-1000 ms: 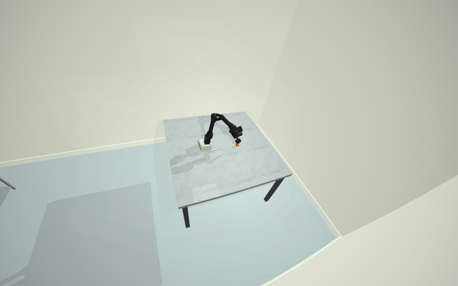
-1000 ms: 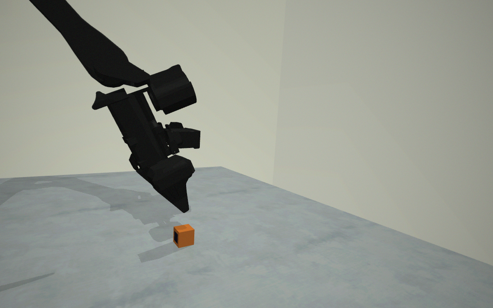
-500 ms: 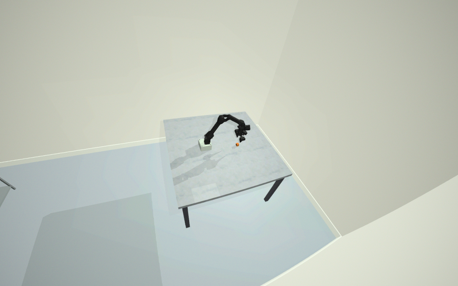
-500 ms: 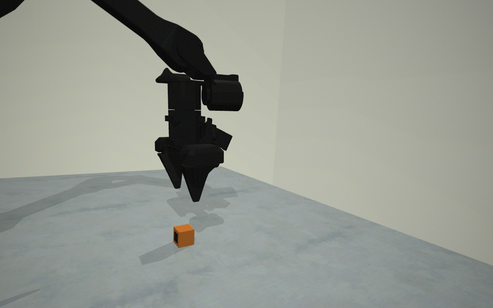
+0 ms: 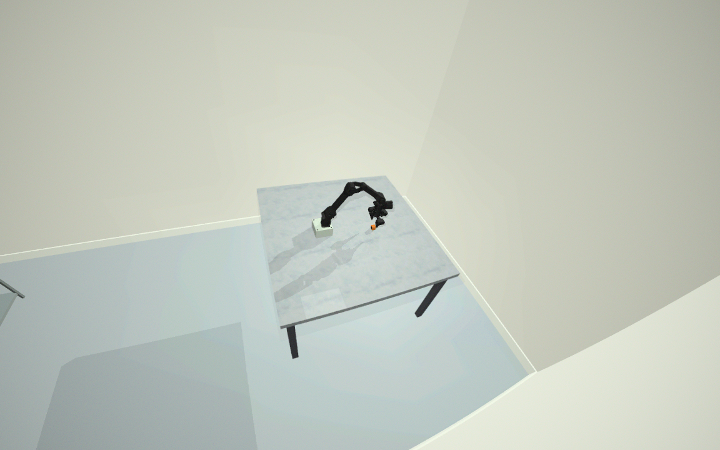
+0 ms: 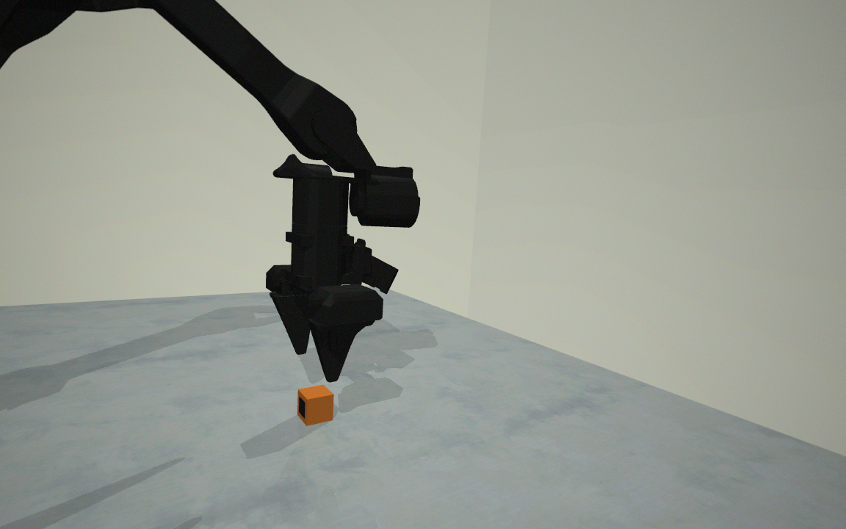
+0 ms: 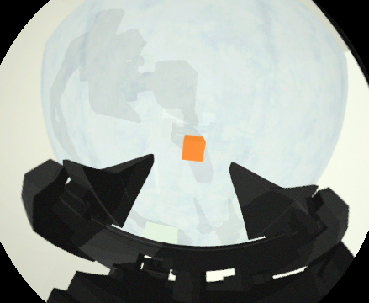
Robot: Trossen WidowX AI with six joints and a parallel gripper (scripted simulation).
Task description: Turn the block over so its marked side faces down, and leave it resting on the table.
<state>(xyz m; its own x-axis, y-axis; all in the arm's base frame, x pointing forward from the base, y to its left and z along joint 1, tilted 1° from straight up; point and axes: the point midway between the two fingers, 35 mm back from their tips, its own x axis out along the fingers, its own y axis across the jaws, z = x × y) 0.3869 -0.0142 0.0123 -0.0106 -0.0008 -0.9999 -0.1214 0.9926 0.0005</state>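
The block lies 10 mm behind my gripper tip and 40 mm below it.
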